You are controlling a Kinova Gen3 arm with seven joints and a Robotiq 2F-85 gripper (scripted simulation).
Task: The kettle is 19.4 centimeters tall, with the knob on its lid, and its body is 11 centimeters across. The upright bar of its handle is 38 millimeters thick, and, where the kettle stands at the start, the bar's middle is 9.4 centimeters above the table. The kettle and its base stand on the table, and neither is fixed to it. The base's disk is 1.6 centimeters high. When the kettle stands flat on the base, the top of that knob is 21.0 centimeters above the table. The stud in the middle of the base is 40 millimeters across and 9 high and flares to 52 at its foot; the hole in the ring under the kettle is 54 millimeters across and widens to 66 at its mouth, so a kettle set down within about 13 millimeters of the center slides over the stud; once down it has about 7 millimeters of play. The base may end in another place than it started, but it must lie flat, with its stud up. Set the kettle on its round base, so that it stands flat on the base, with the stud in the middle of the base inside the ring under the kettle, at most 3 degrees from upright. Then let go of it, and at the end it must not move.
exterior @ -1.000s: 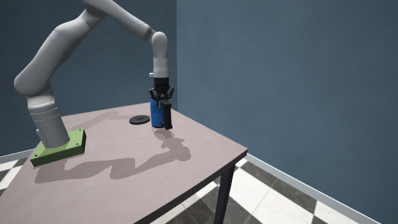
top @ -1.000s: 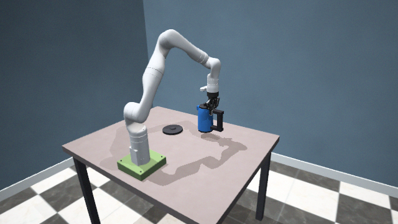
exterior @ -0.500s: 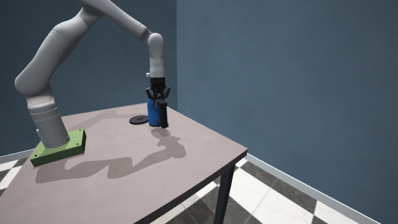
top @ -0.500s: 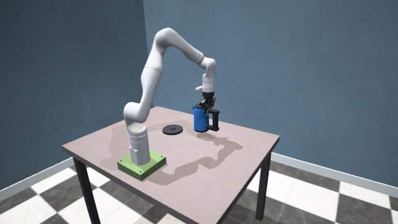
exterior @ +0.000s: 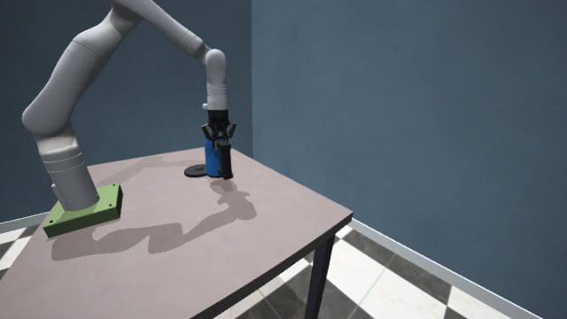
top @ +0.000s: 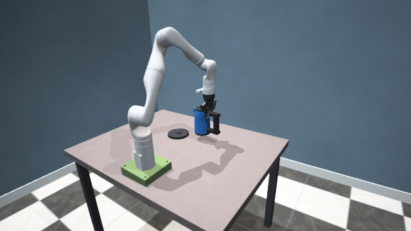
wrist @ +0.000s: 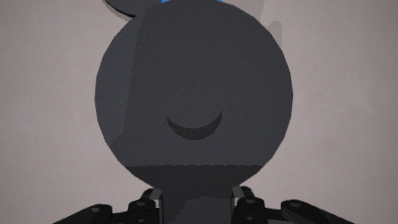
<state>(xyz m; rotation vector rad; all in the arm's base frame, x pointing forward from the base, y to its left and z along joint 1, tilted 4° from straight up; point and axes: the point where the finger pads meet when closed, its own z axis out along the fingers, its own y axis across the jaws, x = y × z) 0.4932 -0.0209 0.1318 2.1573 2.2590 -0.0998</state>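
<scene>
The blue kettle lies 20 mm to the left of my hand and 50 mm below it. From my hand the other things lie so: round black base 70 mm behind, 230 mm to the left, 180 mm below.
</scene>
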